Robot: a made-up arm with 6 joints.
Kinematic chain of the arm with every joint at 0, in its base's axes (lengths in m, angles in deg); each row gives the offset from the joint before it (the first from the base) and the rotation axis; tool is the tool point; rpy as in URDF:
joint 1: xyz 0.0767 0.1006 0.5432 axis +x
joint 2: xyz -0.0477 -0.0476 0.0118 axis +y
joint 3: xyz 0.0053 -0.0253 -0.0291 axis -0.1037 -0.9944 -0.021
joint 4: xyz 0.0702 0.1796 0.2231 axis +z
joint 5: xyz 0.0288 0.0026 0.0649 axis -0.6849 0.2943 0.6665
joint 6: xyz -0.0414 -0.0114 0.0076 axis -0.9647 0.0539 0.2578
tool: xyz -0.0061 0.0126 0.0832 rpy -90 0 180
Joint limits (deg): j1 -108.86..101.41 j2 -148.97..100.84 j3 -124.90..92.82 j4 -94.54..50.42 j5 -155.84..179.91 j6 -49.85..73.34
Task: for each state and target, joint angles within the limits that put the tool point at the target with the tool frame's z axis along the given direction. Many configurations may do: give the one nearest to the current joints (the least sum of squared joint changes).
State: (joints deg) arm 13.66 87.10 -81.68 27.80 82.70 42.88
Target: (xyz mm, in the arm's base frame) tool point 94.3 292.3 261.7 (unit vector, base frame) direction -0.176 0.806 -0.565
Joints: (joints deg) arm 17.91 87.29 -79.09 26.46 71.63 44.65
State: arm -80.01 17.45 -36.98 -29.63 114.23 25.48
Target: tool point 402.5 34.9 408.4 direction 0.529 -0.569 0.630
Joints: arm -94.05 31.04 -51.58 -44.66 93.61 3.61
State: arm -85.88 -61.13 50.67 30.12 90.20 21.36
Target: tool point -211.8 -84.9 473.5 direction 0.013 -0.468 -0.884
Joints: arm -108.86 -72.27 50.21 28.36 117.45 47.38
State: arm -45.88 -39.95 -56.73 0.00 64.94 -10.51
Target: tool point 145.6 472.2 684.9 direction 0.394 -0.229 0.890
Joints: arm -51.44 -38.78 -42.81 -18.42 49.32 0.34
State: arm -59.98 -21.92 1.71 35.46 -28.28 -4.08
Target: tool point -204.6 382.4 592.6 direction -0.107 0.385 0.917
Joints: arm -50.05 -49.68 1.57 20.43 25.37 26.86
